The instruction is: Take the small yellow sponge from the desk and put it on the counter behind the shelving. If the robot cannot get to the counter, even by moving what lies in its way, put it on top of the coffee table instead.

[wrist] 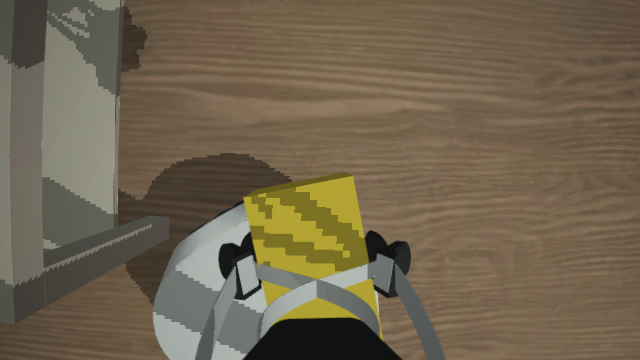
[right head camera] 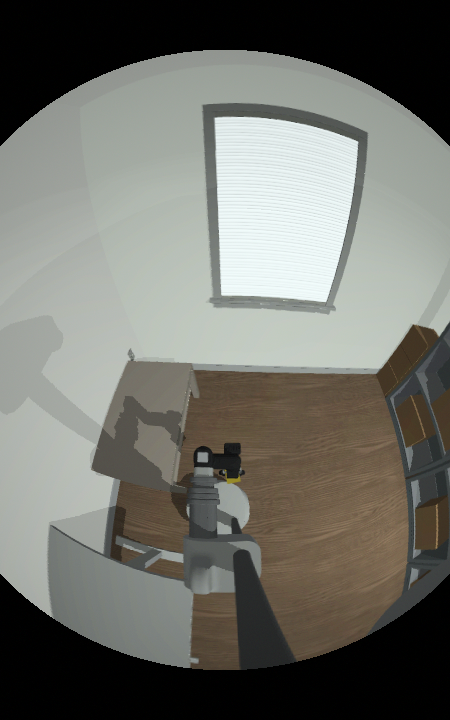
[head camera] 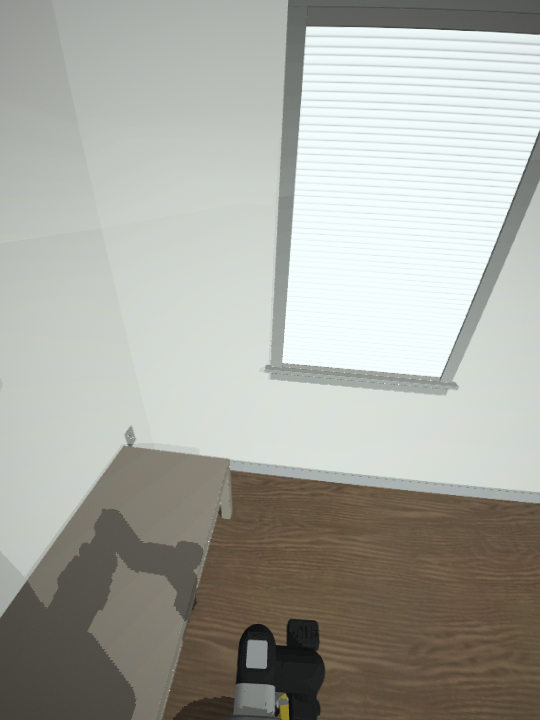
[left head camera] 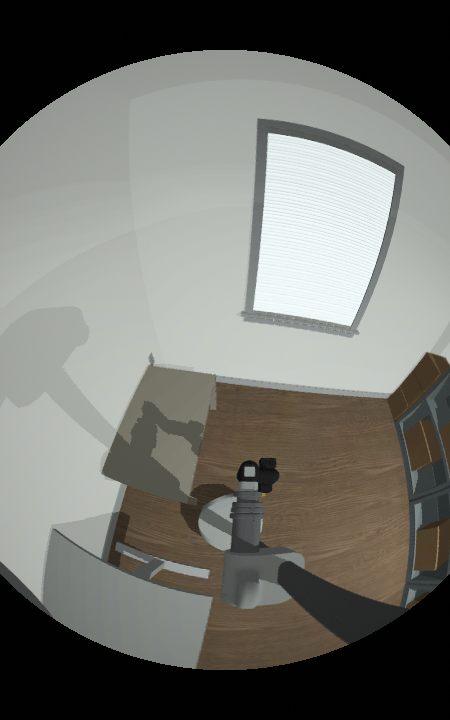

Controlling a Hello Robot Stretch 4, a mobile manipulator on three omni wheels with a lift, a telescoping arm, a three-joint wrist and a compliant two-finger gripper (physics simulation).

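Places are measured from the robot's base along level axes (x ahead, y left, z up), in centimetres.
Where they show: gripper, fingertip midpoint: (wrist: 314,251); robot's base, link origin: (right head camera: 219,507) (left head camera: 229,521).
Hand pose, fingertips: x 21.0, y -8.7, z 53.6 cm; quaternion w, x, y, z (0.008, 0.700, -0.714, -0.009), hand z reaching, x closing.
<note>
Each offset is from my fingertips to the top centre of the thing. "spot": to the spot under its first point. Level surfaces: height alone.
The small yellow sponge @[dx +0.0, dy +0.0, dz +4.9 cm] (wrist: 310,220) (right head camera: 233,480) is between the two fingers of my gripper (wrist: 314,251) (right head camera: 232,472), which is shut on it. The fingertips press its two sides, and its far end sticks out past them. A sliver of the sponge shows in the head camera view (head camera: 284,706). The gripper is held over the wood floor, to the right of a beige table (head camera: 156,482) (left head camera: 175,387) (right head camera: 159,379) (wrist: 82,130) in the room corner. I cannot tell which of the task's furniture this is. Grey shelving (left head camera: 424,494) (right head camera: 427,470) stands at the right.
Brown boxes @[spot: dx +14.6, dy -173.1, dz -27.6 cm] (left head camera: 421,444) (right head camera: 411,419) stand in the shelving. A pale grey tabletop @[dz +15.6 cm] (left head camera: 132,600) (right head camera: 122,600) with a white leg frame is at the lower left. A white round body, seemingly my base (left head camera: 217,523) (right head camera: 233,501), lies under the arm. A window @[spot: dx +103.0, dy -27.0, dz +99.6 cm] (head camera: 377,203) is in the far wall.
</note>
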